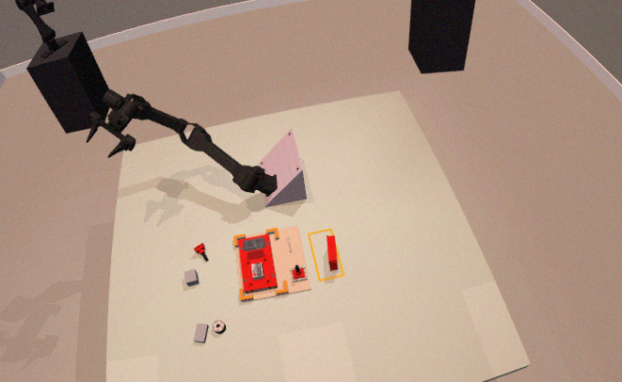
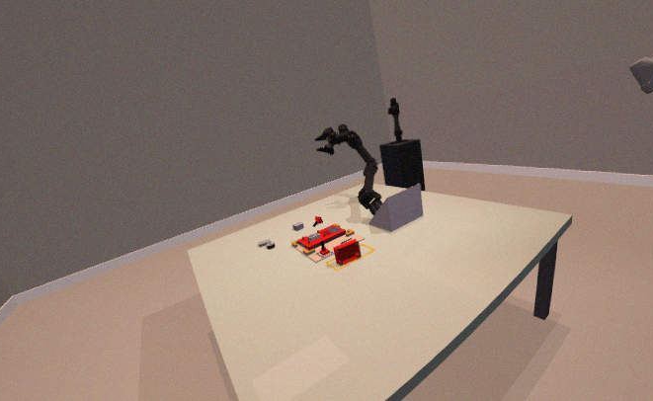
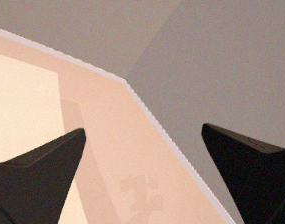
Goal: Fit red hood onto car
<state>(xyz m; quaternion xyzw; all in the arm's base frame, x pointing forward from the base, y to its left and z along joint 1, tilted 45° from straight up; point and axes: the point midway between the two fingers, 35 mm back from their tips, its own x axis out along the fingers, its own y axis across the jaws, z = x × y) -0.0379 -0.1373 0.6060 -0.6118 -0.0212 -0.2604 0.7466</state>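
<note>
The red hood lies 720 mm to the left of my gripper tip, 340 mm below it and 290 mm ahead of it. Round my gripper tip: wheel 490 mm ahead, 370 mm below, 340 mm to the left; jig plate 500 mm to the left, 370 mm below, 280 mm ahead.
</note>
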